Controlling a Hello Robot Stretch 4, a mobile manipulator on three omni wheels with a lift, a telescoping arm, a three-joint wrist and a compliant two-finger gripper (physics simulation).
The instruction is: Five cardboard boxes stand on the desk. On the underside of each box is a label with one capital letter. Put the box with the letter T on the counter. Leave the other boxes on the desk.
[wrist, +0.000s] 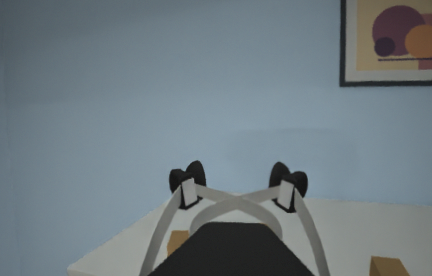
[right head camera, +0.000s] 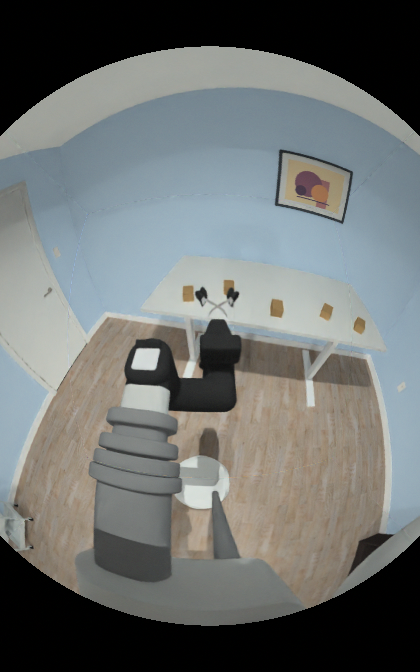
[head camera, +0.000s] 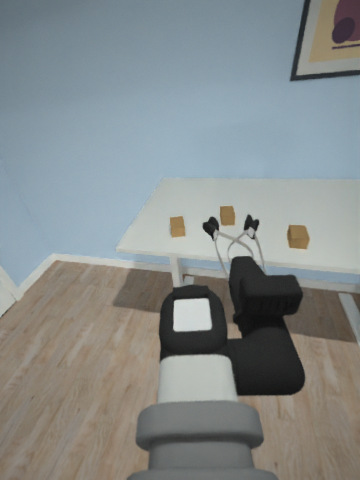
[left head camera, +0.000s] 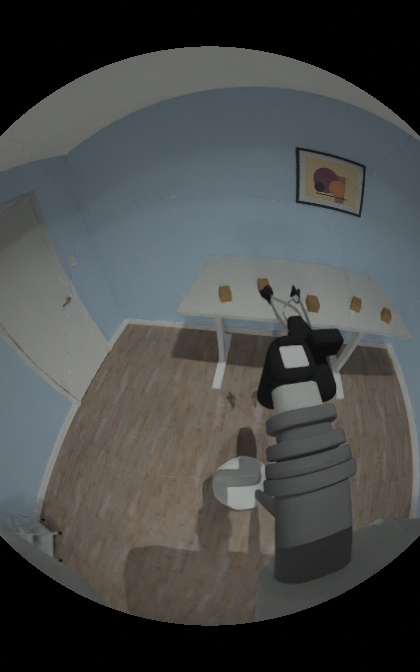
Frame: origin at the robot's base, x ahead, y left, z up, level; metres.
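Seen in the pictures: gripper, fingertip midpoint: (wrist: 237, 177) (head camera: 229, 219).
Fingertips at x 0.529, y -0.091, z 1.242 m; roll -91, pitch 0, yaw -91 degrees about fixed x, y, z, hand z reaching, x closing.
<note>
Pixels of each thing's top centre, then the offset from my fingertips to it. Level surfaces: height alone.
- white desk, its level: 0.319 m down
- leftmost box, middle of its top: (wrist: 181, 237) (head camera: 177, 221) 0.423 m ahead, 0.144 m left, 0.270 m down
- second box, middle of its top: (head camera: 227, 211) 0.486 m ahead, 0.090 m right, 0.270 m down
- middle box, middle of its top: (wrist: 390, 267) (head camera: 299, 231) 0.295 m ahead, 0.335 m right, 0.270 m down
Several small brown cardboard boxes stand on the white desk (head camera: 150, 210) (left head camera: 200, 300) (right head camera: 160, 300) (wrist: 115, 250). The leftmost box (head camera: 177, 226) (left head camera: 225, 293) (right head camera: 188, 293) (wrist: 177, 242) is near the left end. The second box (head camera: 227, 215) (right head camera: 229, 286) stands farther back; the middle box (head camera: 298, 237) (left head camera: 313, 303) (right head camera: 277, 308) (wrist: 388, 267) is to its right. Two more, the fourth box (left head camera: 355, 304) (right head camera: 326, 311) and the rightmost box (left head camera: 386, 315) (right head camera: 359, 325), stand toward the right end. My gripper (head camera: 231, 227) (left head camera: 281, 293) (right head camera: 217, 296) (wrist: 237, 177) is open and empty, raised above desk height. No letters show. The counter cannot be made out.
The wall stands behind the desk, with a framed picture (head camera: 327, 40) (left head camera: 330, 181) (right head camera: 314, 186) (wrist: 390, 40) on it. A door (left head camera: 45, 300) (right head camera: 35, 290) is at the left. A round white disc (left head camera: 235, 497) (right head camera: 222, 482) is low down beside the arm. A dark object (right head camera: 367, 550) shows at the lower right.
</note>
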